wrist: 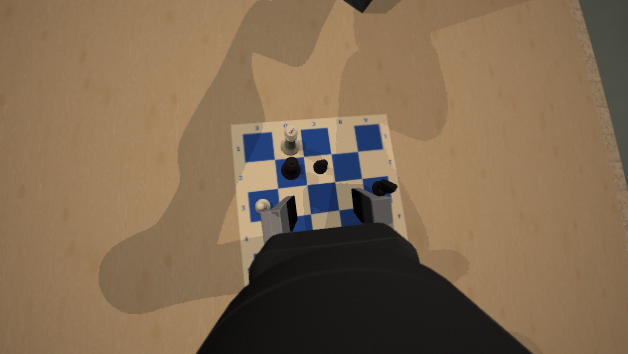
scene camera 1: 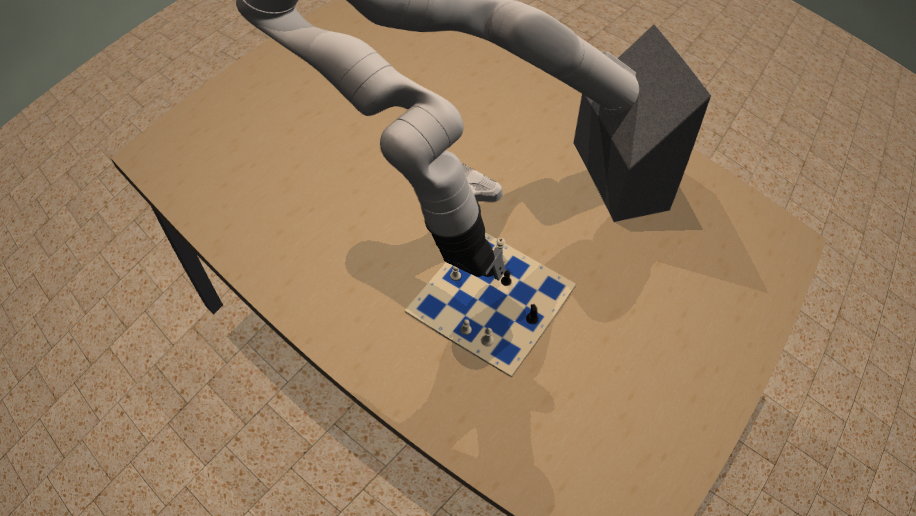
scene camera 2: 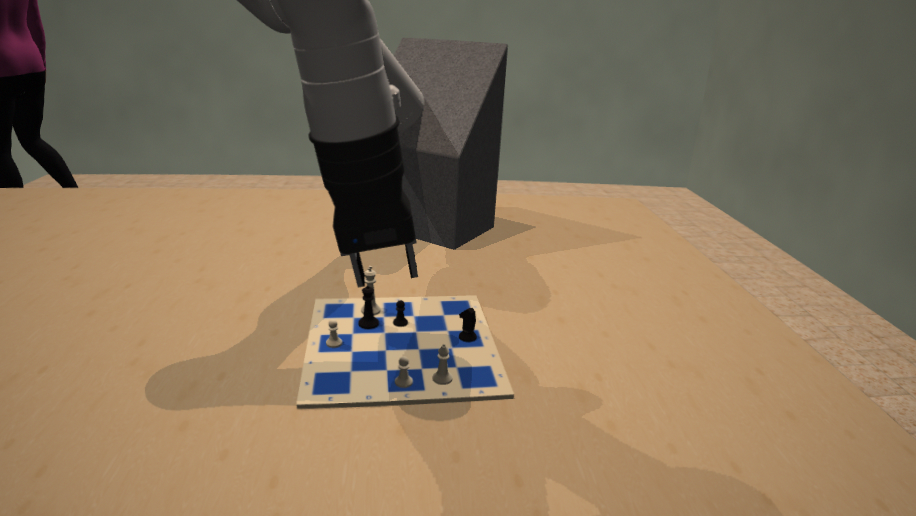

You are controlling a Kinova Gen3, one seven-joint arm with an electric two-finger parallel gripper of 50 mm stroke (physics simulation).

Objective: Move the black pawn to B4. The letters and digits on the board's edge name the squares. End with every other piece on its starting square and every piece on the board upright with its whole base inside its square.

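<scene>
The black pawn stands upright on C2 of the blue and cream board. Square B4 is blue and holds no piece; the gripper hides part of it in the wrist view. My gripper is open and empty, above the board and higher than the pawn. In scene camera 2 its fingertips show above the pawn's head, a little to the left. One finger is largely hidden in scene camera 1.
Upright pieces: black queen on D2, white king on D1, white pawn on E3, black knight on A3, white pawn on C5, white bishop on B5. A dark pedestal stands behind.
</scene>
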